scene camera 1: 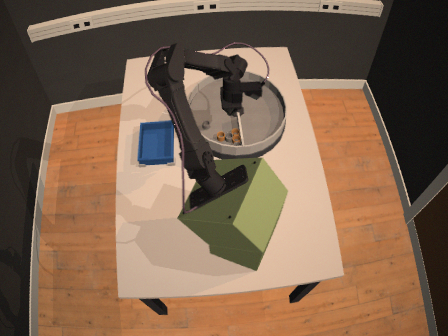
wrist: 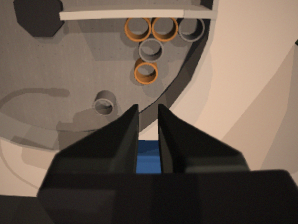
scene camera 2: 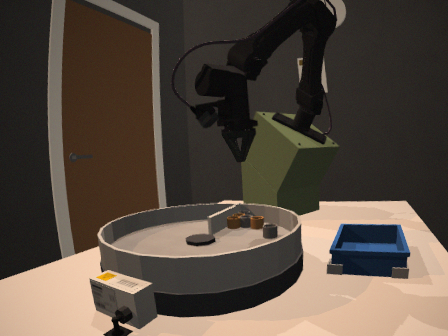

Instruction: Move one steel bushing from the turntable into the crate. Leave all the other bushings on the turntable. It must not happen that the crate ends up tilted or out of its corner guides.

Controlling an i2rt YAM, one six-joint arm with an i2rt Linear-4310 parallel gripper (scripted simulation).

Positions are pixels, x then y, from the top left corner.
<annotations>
A blue crate shows in scene camera 1, in the wrist view and in scene camera 2 point(380, 240). One and the same spot on the blue crate: point(wrist: 148, 160) is point(scene camera 1: 158, 151).
</annotations>
